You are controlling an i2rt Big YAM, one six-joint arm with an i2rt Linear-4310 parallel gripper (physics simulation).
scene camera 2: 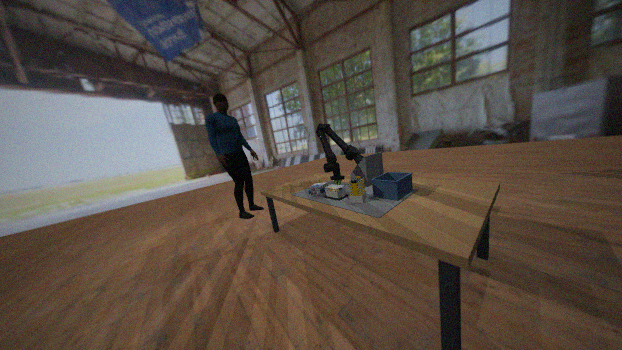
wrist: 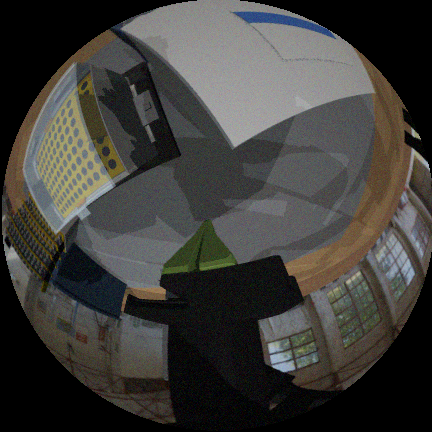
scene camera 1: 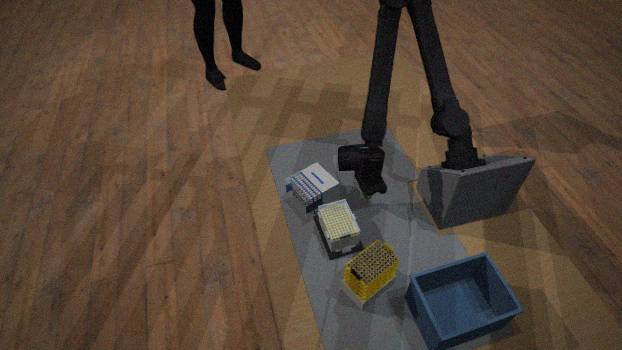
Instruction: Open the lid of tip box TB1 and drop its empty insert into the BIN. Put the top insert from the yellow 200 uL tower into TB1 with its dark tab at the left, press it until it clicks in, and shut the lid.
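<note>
My gripper [scene camera 1: 368, 195] [scene camera 2: 337, 182] [wrist: 208, 223] is shut, its green fingertips together and empty, low over the grey mat beside the fallen blue-and-white tower. The tip box [scene camera 1: 340, 226] [scene camera 2: 335, 192] [wrist: 70, 155], taken as TB1, stands on a dark base; its clear lid looks shut over a yellow insert. No label is readable. The yellow tower [scene camera 1: 371, 270] [scene camera 2: 357, 187] [wrist: 35, 237] stands upright next to it, with a dark tab on one end of its top insert in scene camera 1. The blue bin [scene camera 1: 420, 310] [scene camera 2: 392, 187] [wrist: 90, 285] stands beyond the yellow tower.
The blue-and-white tower [scene camera 1: 316, 181] [scene camera 2: 317, 189] [wrist: 250, 70] lies on its side close to the tip box, its inserts facing away from my gripper. A large grey block [scene camera 1: 480, 195] [scene camera 2: 371, 167] stands at the arm's base, along the grey mat [scene camera 1: 285, 155]. A person [scene camera 2: 228, 140] stands behind the table.
</note>
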